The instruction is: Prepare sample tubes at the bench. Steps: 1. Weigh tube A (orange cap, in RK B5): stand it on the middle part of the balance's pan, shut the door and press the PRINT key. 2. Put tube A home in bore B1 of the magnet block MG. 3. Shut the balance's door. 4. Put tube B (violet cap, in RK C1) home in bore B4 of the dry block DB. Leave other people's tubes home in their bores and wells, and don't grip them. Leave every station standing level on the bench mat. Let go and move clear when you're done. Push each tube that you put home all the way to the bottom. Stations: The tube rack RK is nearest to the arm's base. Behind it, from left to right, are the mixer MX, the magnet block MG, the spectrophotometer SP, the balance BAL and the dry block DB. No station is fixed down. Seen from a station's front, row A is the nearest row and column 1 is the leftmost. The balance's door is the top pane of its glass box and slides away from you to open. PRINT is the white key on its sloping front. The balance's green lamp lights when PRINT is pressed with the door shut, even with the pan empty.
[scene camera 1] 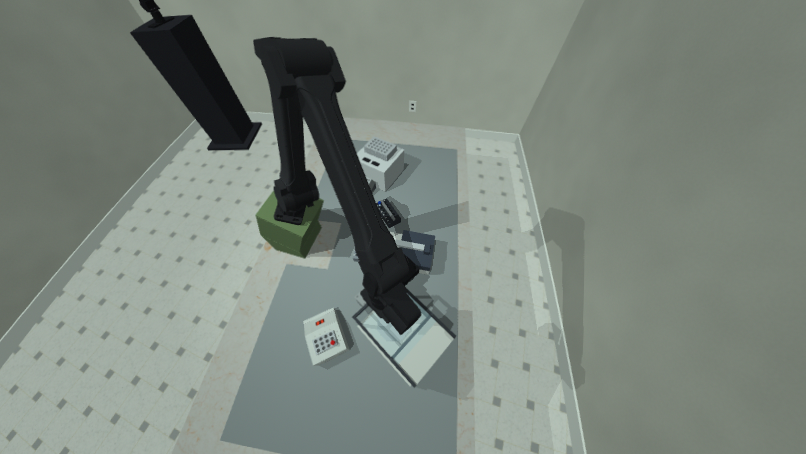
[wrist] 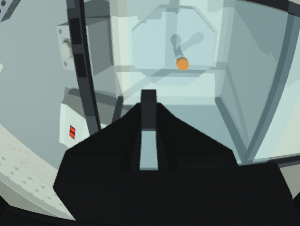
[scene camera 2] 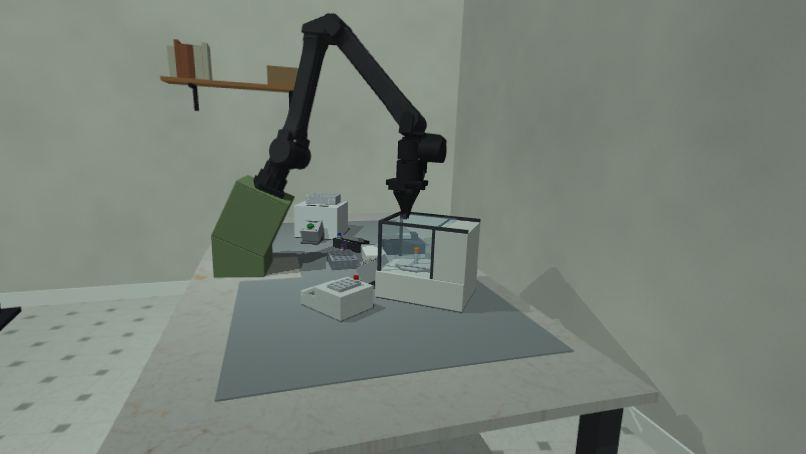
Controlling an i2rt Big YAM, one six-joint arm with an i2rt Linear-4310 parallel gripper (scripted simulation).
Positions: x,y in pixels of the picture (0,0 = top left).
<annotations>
A balance [scene camera 1: 413,353] is 0.69 m from the lens. A mixer MX [scene camera 1: 384,167] is 1.09 m from the lens. A dry block DB [scene camera 1: 317,328]: 0.88 m from the lens. The marked spots on the balance and the mixer MX are 0.76 m apart.
</annotations>
